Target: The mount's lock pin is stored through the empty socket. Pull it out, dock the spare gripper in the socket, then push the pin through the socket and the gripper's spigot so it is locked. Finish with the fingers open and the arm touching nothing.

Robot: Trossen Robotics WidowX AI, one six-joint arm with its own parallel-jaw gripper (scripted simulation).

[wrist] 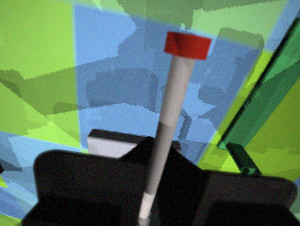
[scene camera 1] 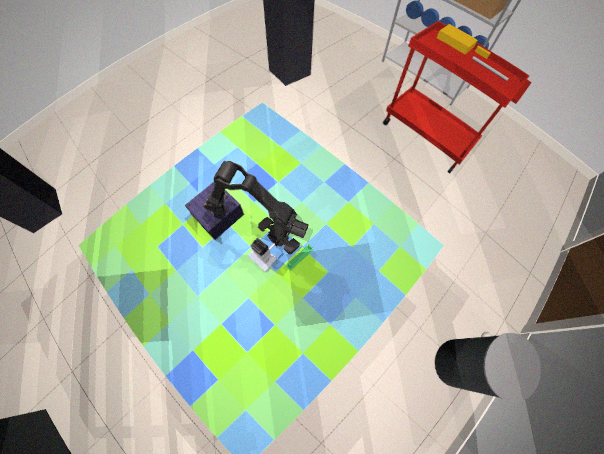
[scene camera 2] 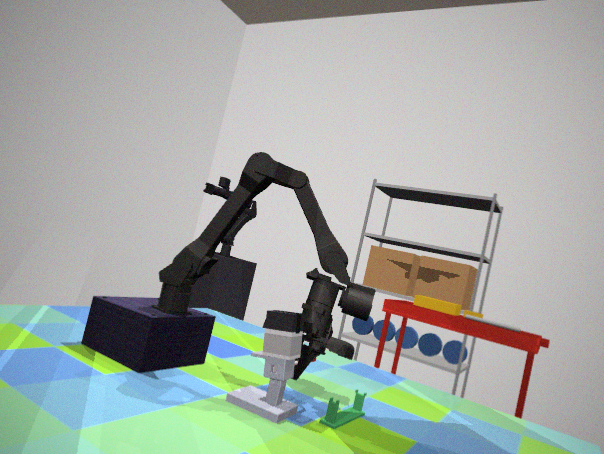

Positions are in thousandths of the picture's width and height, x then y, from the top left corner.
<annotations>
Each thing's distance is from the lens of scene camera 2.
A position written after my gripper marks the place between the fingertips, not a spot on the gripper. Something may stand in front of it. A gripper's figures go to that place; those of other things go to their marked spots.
my gripper (scene camera 2: 486, 836): 0.93 m
dark spare gripper (scene camera 2: 469, 735): 0.82 m
</annotations>
